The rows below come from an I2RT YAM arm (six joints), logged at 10 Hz.
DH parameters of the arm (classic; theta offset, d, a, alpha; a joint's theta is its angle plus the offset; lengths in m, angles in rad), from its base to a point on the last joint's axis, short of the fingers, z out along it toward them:
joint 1: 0 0.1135 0.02 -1.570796
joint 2: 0 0 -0.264 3.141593
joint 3: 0.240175 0 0.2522 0
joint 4: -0.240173 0 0.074 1.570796
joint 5: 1.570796 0 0 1.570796
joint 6: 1.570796 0.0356 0 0
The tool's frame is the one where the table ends.
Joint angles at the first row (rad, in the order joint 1, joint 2, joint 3, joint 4, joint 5, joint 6):
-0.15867, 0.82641, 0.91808, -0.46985, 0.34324, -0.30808
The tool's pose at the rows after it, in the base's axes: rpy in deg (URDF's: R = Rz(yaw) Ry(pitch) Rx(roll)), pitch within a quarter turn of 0, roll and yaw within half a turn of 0; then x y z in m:
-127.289 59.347 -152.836 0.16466 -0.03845 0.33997
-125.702 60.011 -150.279 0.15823 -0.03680 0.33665
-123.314 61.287 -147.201 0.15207 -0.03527 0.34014
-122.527 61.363 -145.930 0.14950 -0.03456 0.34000
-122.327 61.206 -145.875 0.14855 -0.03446 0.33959
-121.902 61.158 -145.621 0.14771 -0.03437 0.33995
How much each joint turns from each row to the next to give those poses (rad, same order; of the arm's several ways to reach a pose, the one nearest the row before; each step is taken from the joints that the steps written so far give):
-0.00060, -0.06982, -0.07686, 0.05151, -0.00397, -0.01765
-0.00008, -0.03845, -0.02970, 0.01253, -0.01844, -0.01100
-0.00015, -0.03052, -0.00367, 0.00535, -0.01644, -0.00652
-0.00002, -0.01349, -0.00553, -0.00049, -0.00869, -0.00688
0.00038, -0.00441, -0.00226, -0.00230, 0.00323, -0.00242
0.00044, -0.00351, -0.00006, -0.00086, 0.00326, -0.00250

